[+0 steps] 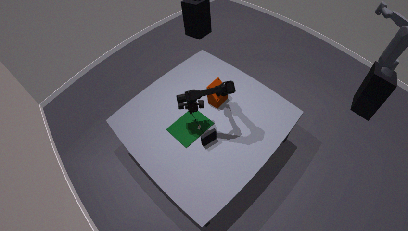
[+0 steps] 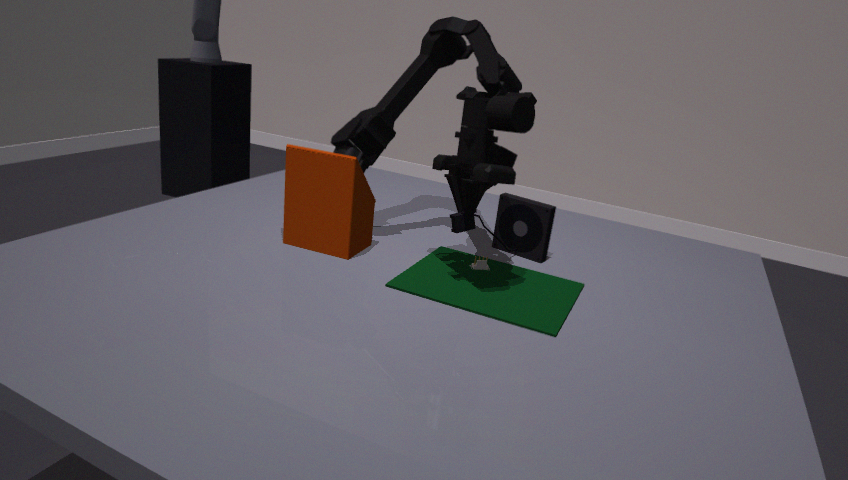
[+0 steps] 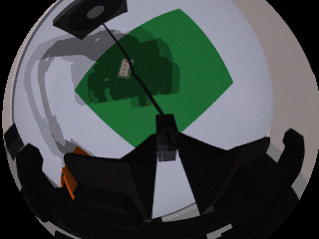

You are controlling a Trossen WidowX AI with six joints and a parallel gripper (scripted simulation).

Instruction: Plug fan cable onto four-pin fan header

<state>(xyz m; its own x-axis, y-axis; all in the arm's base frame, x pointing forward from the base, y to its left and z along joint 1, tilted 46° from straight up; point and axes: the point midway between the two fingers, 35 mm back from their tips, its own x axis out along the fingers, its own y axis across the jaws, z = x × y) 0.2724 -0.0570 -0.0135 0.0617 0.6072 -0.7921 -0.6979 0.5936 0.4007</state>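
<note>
The dark plug is 1 cm below my gripper tip. The rest, counted from my gripper tip: green board 14 cm below, 6 cm ahead, 2 cm to the left; then black fan 22 cm to the left, 7 cm below, 7 cm ahead.
</note>
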